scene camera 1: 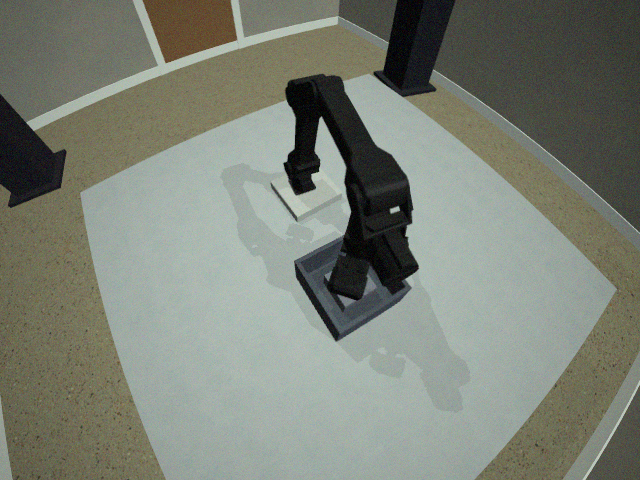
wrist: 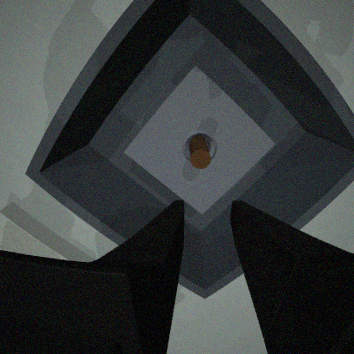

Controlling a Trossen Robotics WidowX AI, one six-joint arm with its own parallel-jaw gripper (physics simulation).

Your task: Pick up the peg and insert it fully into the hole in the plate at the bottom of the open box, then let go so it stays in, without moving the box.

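Pixels of known places: gripper, fingertip midpoint: [scene camera 1: 351,265] [wrist: 206,209]; arm's base at its link origin: [scene camera 1: 302,184].
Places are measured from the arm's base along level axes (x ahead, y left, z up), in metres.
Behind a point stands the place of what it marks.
The brown peg [wrist: 200,156] {y -0.013, x 0.336, z 0.059 m} stands in the round hole of the light plate [wrist: 155,145] {y 0.010, x 0.310, z 0.029 m} in the wrist view, with its top end sticking out above the plate; how deep it sits is hard to tell. The plate [scene camera 1: 369,292] {y 0.014, x 0.378, z 0.027 m} lies at the bottom of the open dark box [scene camera 1: 337,331] {y -0.098, x 0.435, z 0.064 m} [wrist: 115,231] {y -0.014, x 0.250, z 0.068 m}. The peg does not show in the scene view, where the arm covers the middle of the box. My gripper [wrist: 206,209] {y -0.021, x 0.330, z 0.112 m} is partly open and empty, with its fingertips apart from the peg and above the box; its fingertips are hidden in the scene view.
The box's raised walls surround the plate. The arm's pale base plate [scene camera 1: 301,210] {y -0.036, x 0.086, z -0.001 m} stands behind the box on the light mat [scene camera 1: 217,361] {y -0.369, x 0.380, z -0.029 m}. Dark pillars [scene camera 1: 416,46] [scene camera 1: 20,155] stand beyond the mat near the walls.
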